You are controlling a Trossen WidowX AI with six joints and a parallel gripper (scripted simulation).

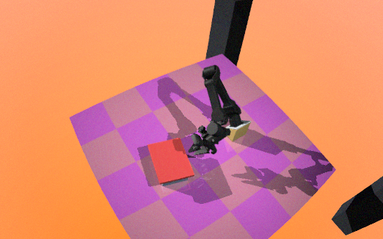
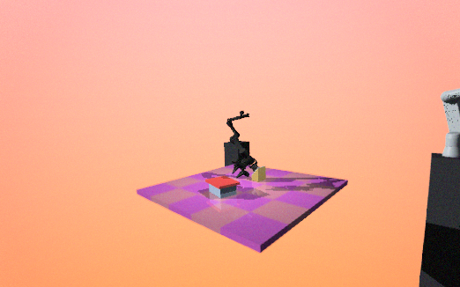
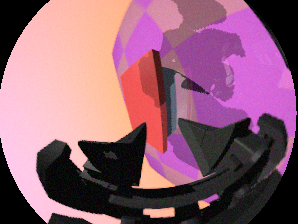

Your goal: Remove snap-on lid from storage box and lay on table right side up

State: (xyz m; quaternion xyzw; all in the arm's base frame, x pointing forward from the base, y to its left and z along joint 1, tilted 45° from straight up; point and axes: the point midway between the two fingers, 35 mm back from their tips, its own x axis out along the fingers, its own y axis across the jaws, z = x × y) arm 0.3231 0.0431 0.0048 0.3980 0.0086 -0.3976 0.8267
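Now: the red lid 10 cm ahead of my gripper tip, 4 cm to the right of it and 3 cm below it. Also, from my gripper tip: storage box (10 cm ahead, 4 cm to the right, 7 cm below).
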